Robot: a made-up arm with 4 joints.
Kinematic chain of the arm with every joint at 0, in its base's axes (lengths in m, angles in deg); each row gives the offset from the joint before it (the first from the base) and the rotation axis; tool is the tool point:
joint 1: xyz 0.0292 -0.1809 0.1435 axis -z
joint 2: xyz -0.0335 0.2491 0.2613 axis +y
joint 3: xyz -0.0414 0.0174 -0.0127 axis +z
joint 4: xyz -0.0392 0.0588 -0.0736 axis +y
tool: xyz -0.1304 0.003 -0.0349
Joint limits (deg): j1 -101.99..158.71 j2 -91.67..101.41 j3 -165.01..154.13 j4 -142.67..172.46
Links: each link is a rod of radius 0.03 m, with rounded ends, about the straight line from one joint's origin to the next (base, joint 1, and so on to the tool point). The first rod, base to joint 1, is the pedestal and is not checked.
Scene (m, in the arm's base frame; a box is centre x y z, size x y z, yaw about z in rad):
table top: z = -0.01
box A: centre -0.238 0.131 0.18 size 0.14 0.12 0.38 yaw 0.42
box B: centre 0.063 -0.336 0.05 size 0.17 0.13 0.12 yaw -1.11
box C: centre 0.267 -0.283 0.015 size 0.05 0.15 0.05 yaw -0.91
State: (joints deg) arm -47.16 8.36 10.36 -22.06
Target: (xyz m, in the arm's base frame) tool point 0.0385 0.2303 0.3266
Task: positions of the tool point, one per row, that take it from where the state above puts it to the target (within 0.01 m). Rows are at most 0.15 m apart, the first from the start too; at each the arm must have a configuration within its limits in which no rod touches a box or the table.
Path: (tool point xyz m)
1: -0.3869 -0.1466 0.3308
2: -0.3961 -0.1165 0.3977
3: -0.3884 -0.0745 0.4633
4: -0.3627 -0.0245 0.5226
5: -0.3199 0.0290 0.5714
6: -0.2624 0.0814 0.6068
7: -0.2459 0.1158 0.5775
8: -0.2189 0.1543 0.5386
9: -0.1770 0.1921 0.4915
10: -0.1185 0.2223 0.4387
11: -0.0449 0.2374 0.3827
12: 0.0385 0.2303 0.3266

